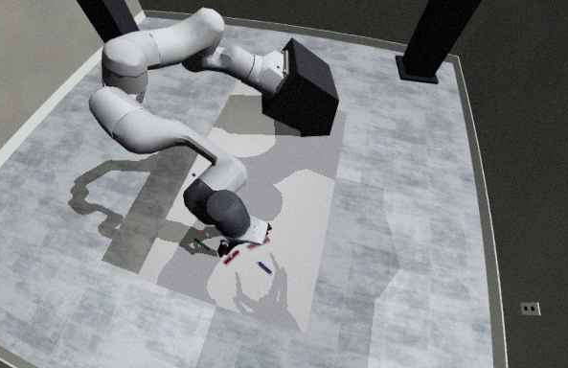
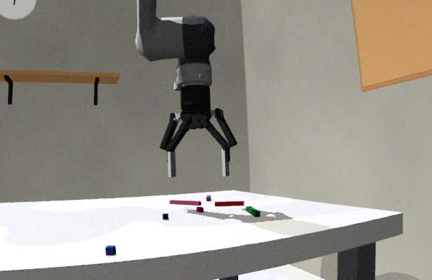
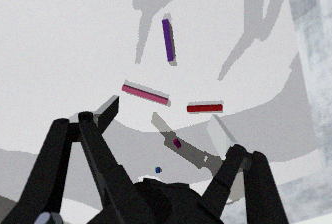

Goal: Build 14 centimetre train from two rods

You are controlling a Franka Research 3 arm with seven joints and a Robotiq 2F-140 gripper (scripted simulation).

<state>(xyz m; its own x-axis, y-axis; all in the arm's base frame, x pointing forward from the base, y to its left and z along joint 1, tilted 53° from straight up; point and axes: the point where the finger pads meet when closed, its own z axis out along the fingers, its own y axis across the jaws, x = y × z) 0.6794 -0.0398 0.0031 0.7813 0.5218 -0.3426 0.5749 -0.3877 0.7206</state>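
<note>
The purple rod lies 7 cm ahead of my hand, 7 cm to the left of it and 8 cm below it. Round my hand: red rod (4 cm ahead, 7 cm to the right, 8 cm below); pink rod (2 cm behind, 3 cm to the left, 8 cm below); magenta rod (5 cm behind, 10 cm to the right, 8 cm below).
</note>
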